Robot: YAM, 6 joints.
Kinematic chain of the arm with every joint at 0, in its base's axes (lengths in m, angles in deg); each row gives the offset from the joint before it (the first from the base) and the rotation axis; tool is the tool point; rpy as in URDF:
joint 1: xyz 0 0 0.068 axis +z
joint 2: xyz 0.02 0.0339 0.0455 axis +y
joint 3: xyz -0.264 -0.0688 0 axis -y
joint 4: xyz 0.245 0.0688 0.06 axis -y
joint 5: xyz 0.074 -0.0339 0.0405 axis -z
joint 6: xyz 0.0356 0 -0.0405 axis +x
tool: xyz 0 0 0 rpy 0 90 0
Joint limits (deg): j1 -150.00..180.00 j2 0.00..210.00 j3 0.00..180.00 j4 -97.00..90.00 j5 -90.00..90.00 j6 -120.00..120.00
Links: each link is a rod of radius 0.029 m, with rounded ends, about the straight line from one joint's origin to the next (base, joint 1, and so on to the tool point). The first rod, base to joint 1, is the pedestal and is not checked.
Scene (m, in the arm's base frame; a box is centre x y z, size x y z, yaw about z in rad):
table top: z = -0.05
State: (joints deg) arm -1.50 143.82 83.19 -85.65 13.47 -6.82
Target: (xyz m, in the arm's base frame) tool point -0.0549 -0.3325 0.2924
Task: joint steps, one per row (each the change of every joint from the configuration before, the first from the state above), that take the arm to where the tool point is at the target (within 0.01 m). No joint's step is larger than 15 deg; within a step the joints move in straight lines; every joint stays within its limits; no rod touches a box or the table.
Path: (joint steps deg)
1: -13.63 -5.15 2.62 -0.80 1.48 0.00
2: -13.63 -5.15 2.63 -0.81 1.49 0.00
3: -13.64 -5.15 2.62 -0.80 1.48 0.00
4: -13.63 -5.15 2.62 -0.81 1.48 0.00
5: -13.63 -5.16 2.62 -0.80 1.49 0.00
6: -13.63 -5.15 2.63 -0.81 1.48 0.00
7: -13.64 -5.15 2.62 -0.80 1.48 0.00

